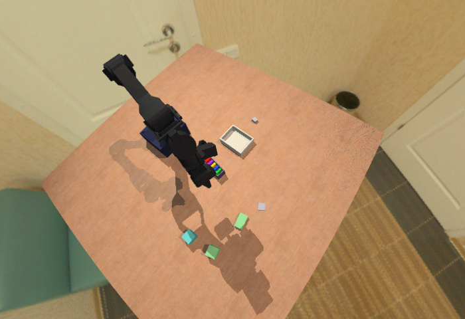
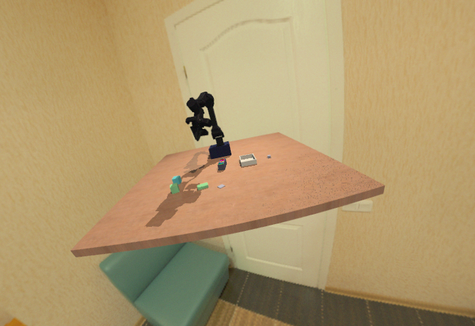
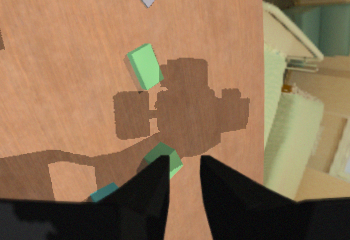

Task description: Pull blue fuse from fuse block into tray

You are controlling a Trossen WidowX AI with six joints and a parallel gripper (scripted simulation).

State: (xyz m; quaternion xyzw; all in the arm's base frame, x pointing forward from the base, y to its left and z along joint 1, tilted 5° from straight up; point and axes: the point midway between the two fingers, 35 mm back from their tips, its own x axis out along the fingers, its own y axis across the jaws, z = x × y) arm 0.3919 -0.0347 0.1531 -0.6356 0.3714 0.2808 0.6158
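My gripper tip is 21 cm above the blue fuse, 11 cm past it and 8 cm to the right of it. Round my gripper tip: purple fuse 21 cm below, 15 cm behind, 8 cm to the left; then yellow fuse 21 cm below, 13 cm behind, 8 cm to the left; then green fuse 21 cm below, 9 cm behind, 8 cm to the left.
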